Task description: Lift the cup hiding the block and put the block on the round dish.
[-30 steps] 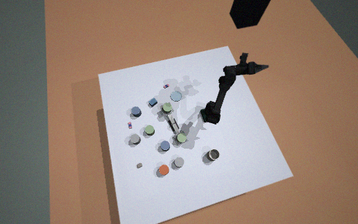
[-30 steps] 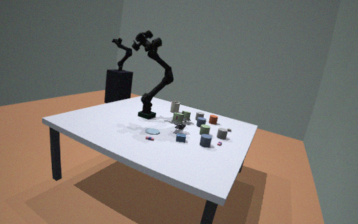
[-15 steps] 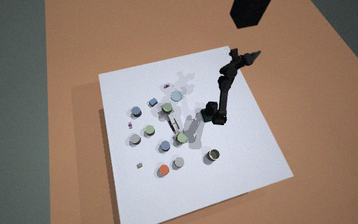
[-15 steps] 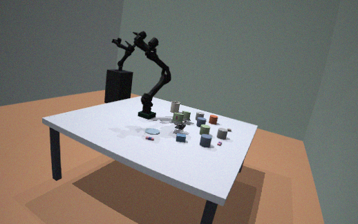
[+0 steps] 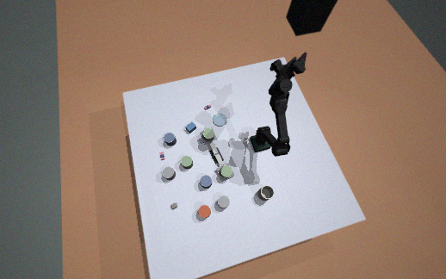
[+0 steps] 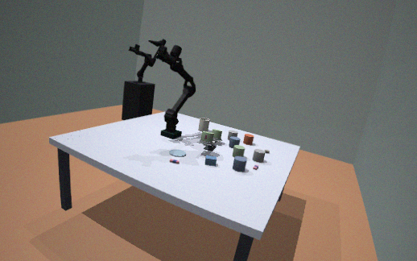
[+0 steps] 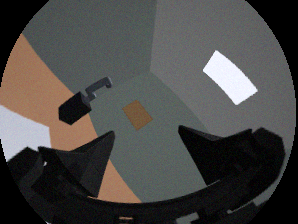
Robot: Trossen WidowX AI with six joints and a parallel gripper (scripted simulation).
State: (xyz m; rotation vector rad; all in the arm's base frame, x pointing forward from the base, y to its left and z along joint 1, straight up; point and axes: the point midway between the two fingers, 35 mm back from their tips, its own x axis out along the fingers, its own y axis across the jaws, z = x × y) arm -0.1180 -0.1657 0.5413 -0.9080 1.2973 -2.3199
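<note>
Now: the grey block 550 mm below my gripper tip, 430 mm ahead of it and 330 mm to the left of it. Also, from my gripper tip: beige cup: 550 mm below, 520 mm to the left, 230 mm ahead; then pale blue round dish: 580 mm below, 370 mm ahead, 50 mm to the right; then blue block: 580 mm ahead, 570 mm below, 30 mm to the right.
</note>
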